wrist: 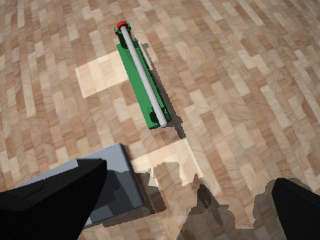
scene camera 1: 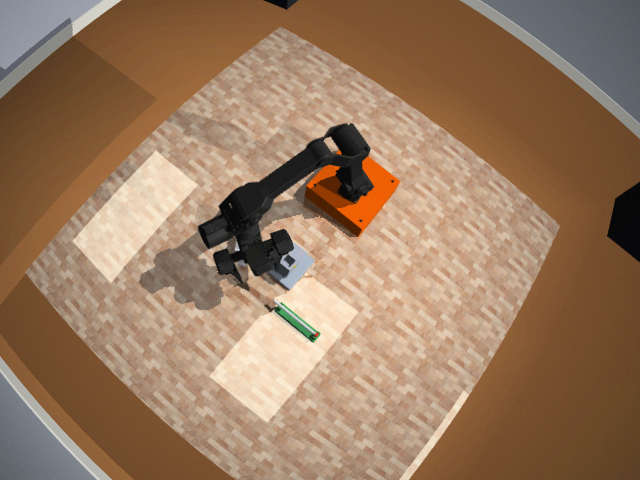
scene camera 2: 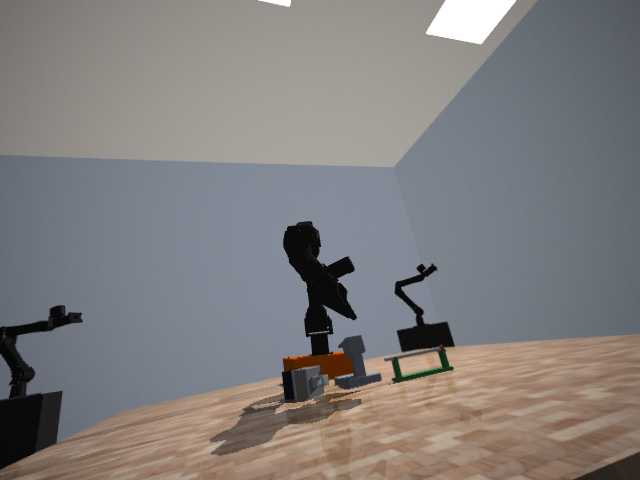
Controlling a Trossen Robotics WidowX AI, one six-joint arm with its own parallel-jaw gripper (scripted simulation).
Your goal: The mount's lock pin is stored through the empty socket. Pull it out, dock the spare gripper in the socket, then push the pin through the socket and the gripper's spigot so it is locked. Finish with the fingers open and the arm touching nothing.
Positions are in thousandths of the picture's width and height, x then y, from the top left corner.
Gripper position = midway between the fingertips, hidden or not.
My gripper (scene camera 1: 405,576) is open, with nothing in its grasp. Also in view: a spare gripper (scene camera 2: 479,797) and a lock pin (wrist: 386,115).
My gripper shows as well in the wrist view (wrist: 602,748) and in scene camera 2 (scene camera 2: 552,664). The wrist view misses the spare gripper: it is out of frame.
